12 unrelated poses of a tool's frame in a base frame.
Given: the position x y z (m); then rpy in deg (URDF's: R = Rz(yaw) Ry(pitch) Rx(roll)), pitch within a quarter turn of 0, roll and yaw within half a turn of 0.
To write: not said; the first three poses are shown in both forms.
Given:
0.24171 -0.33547 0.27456 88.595 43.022 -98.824
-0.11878 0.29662 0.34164 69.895 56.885 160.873
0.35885 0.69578 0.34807 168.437 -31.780 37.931
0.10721 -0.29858 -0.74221 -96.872 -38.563 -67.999
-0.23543 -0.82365 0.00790 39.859 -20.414 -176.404
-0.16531 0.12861 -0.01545 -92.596 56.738 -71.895
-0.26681 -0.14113 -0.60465 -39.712 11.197 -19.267
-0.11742 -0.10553 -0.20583 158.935 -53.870 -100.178
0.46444 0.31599 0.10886 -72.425 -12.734 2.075
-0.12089 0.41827 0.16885 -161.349 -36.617 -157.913
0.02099 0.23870 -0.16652 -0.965 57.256 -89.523
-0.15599 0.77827 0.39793 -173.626 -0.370 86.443
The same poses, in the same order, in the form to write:
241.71 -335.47 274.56 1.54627 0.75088 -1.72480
-118.78 296.62 341.64 1.21990 0.99283 2.80776
358.85 695.78 348.07 2.93978 -0.55467 0.66202
107.21 -298.58 -742.21 -1.69074 -0.67305 -1.18681
-235.43 -823.65 7.90 0.69567 -0.35629 -3.07883
-165.31 128.61 -15.45 -1.61611 0.99026 -1.25480
-266.81 -141.13 -604.65 -0.69311 0.19542 -0.33627
-117.42 -105.53 -205.83 2.77394 -0.94021 -1.74844
464.44 315.99 108.86 -1.26405 -0.22225 0.03622
-120.89 418.27 168.85 -2.81607 -0.63909 -2.75610
20.99 238.70 -166.52 -0.01684 0.99931 -1.56247
-155.99 778.27 397.93 -3.03035 -0.00646 1.50871

